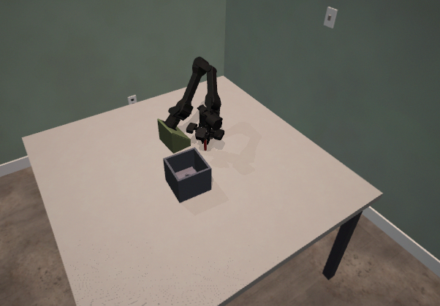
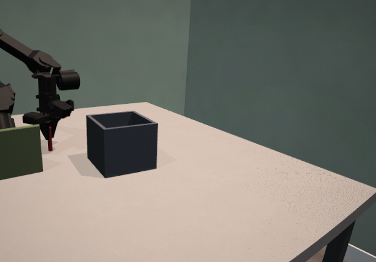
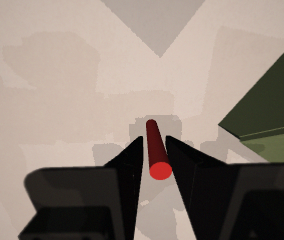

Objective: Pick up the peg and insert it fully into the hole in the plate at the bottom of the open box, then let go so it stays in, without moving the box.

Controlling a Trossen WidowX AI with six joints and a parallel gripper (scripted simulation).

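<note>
Now: hand 170 mm short of the pale grey plate, 190 mm to the left of it and 30 mm above it. Round my hand: red peg (40 mm below).
</note>
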